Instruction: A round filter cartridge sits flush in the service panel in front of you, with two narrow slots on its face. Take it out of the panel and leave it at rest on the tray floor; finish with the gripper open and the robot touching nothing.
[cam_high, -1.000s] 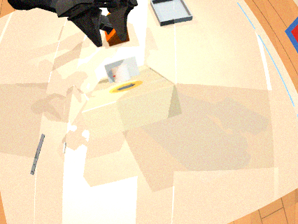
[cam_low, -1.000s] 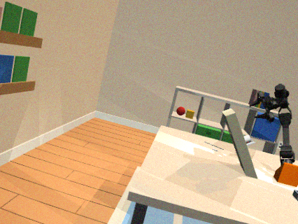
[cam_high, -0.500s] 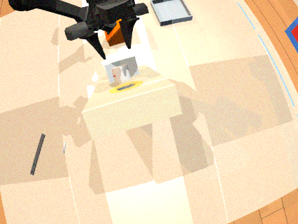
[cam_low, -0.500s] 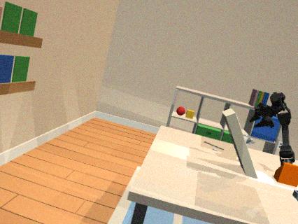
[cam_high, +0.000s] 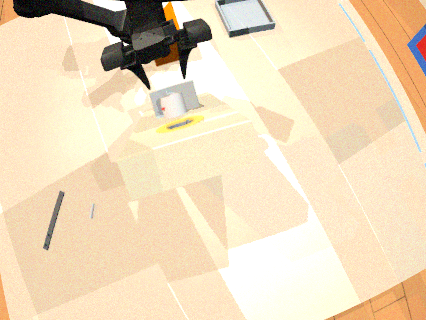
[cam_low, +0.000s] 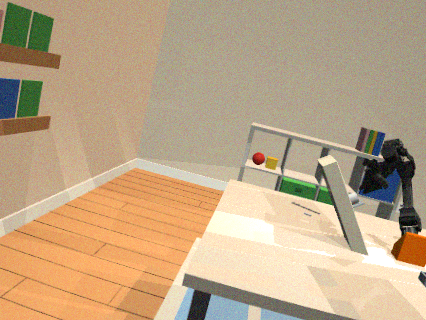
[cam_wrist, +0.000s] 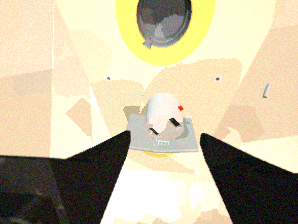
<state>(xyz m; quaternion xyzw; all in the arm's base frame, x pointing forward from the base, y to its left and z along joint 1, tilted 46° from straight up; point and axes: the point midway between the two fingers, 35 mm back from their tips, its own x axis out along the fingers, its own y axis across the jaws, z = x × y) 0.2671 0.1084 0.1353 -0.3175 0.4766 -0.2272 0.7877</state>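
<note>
Now: gripper tip 20 mm short of the round filter cartridge and 40 mm above it. The rest, counted from my gripper tip: small pin (120 mm ahead, 290 mm to the right, 230 mm below); blue-grey tray (310 mm behind, 300 mm to the left, 220 mm below); service panel (60 mm ahead, 60 mm below).
</note>
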